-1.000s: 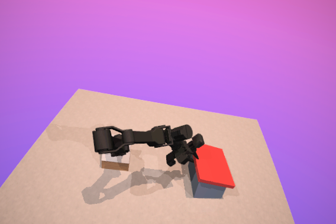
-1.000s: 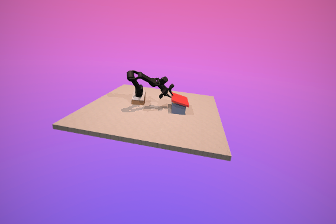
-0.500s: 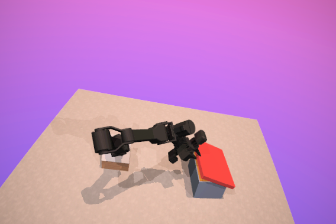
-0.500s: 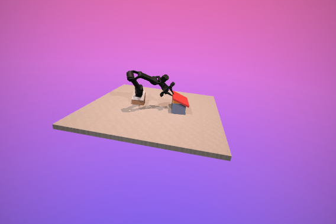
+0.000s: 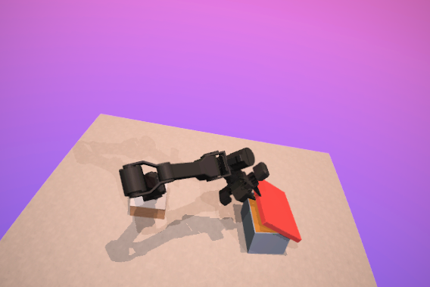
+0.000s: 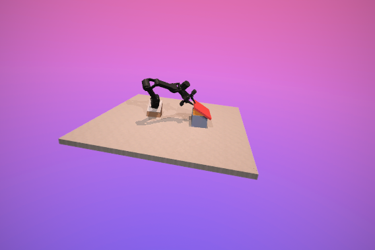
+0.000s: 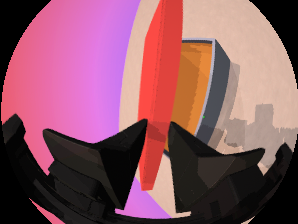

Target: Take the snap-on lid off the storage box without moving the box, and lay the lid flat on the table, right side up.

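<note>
Right now my gripper tip is 7 cm short of the red lid, 1 cm to the right of it and 4 cm above it. From my gripper tip the other things lie so: grey storage box 5 cm ahead, 1 cm to the left, 12 cm below.
</note>
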